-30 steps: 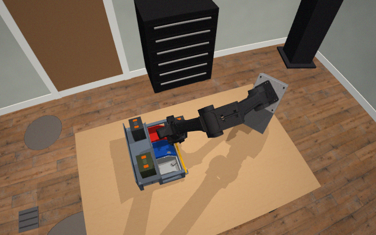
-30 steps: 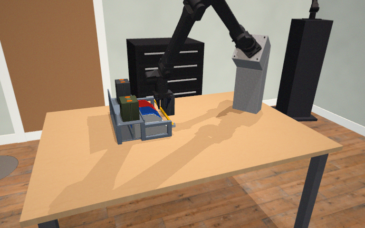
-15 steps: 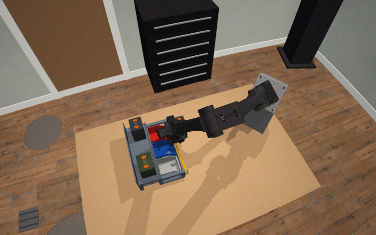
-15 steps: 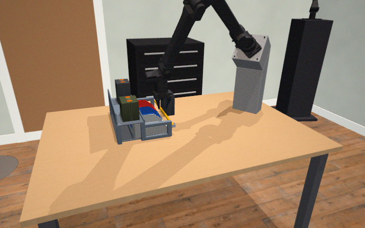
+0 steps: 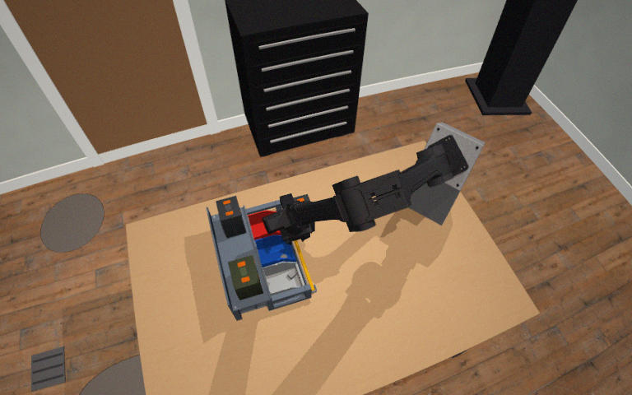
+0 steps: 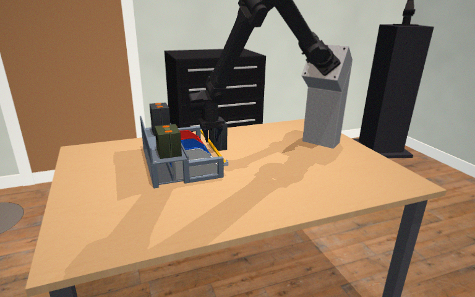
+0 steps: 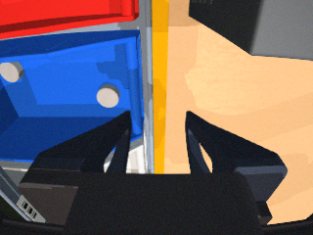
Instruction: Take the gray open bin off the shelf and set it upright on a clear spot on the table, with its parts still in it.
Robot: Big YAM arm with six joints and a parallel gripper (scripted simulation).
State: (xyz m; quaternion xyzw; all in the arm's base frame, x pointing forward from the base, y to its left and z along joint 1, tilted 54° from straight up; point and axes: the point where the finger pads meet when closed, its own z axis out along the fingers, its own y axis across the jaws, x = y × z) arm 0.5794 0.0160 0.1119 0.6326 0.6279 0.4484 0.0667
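Now: hand 3 cm above the yellow bar. From my hand the other things lie so: blue bin 10 cm ahead, 3 cm to the left, 4 cm below; then gray open bin 7 cm ahead, 13 cm to the left, 4 cm below; then red bin 13 cm ahead, 8 cm to the right, 4 cm below.
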